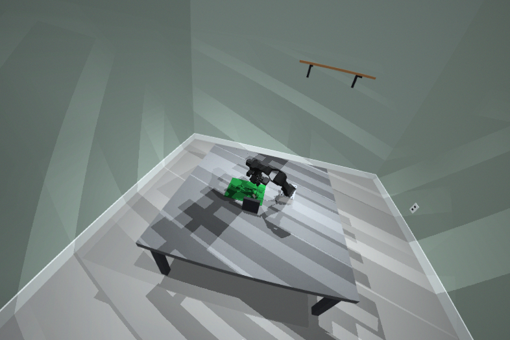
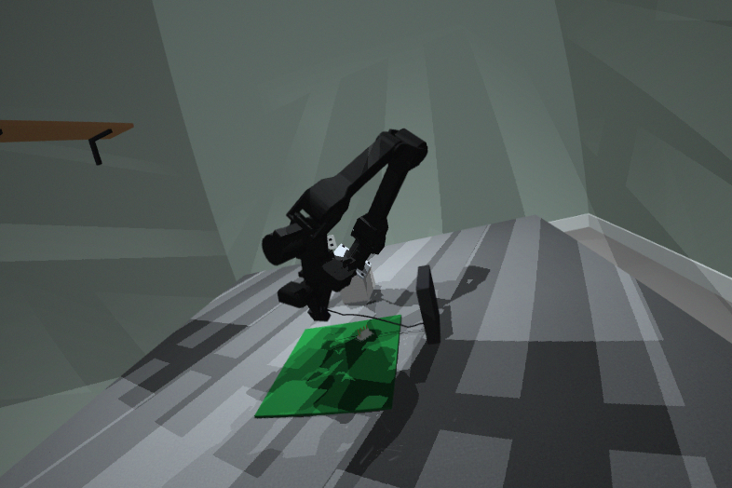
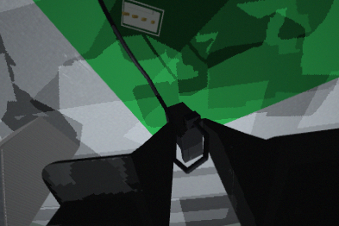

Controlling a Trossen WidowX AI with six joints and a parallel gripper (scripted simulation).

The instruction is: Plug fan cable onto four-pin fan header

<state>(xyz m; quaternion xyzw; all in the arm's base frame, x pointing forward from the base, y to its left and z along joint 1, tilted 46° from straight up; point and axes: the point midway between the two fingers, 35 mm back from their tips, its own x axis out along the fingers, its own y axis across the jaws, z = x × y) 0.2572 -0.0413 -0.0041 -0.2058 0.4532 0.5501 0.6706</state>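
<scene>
Now: the green board 80 mm ahead of my gripper tip, 30 mm to the left of it and 90 mm below it. Round my gripper tip: black fan (10 mm ahead, 220 mm to the left, 10 mm below); black plug (10 mm behind, 10 mm to the right).
</scene>
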